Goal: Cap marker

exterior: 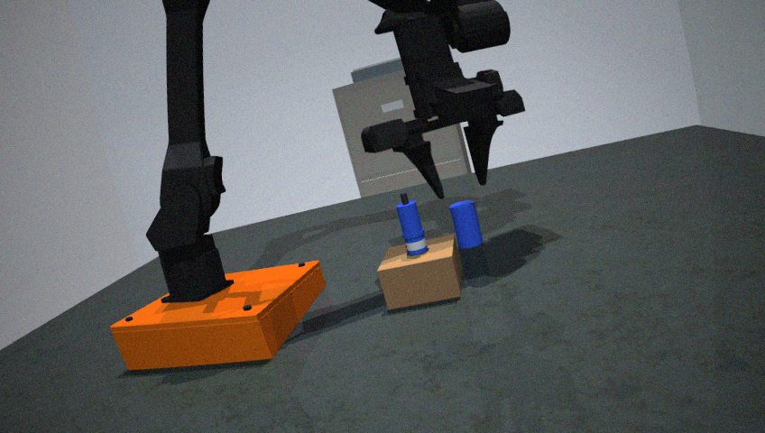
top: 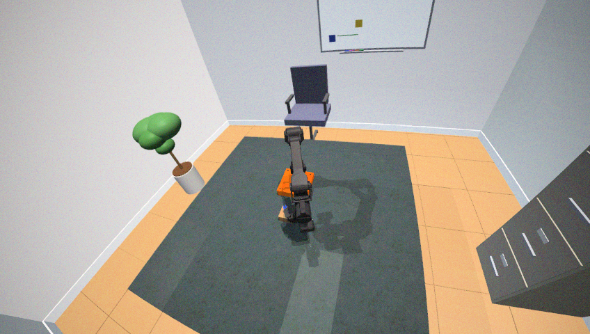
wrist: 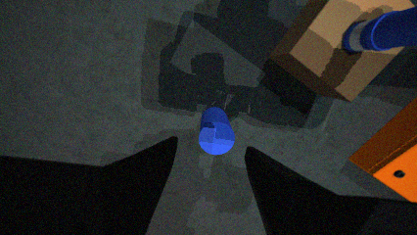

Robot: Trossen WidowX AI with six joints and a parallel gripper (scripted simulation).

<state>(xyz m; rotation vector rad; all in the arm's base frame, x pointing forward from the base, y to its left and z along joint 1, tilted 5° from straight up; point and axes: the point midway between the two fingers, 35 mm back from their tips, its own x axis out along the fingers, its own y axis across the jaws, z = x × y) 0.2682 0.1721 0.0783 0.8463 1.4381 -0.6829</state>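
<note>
Right now my gripper tip is 40 mm above the blue cap. Round my gripper tip: tan holder block (30 mm behind, 130 mm to the right, 40 mm below); white band (30 mm behind, 130 mm to the right, 20 mm below).
</note>
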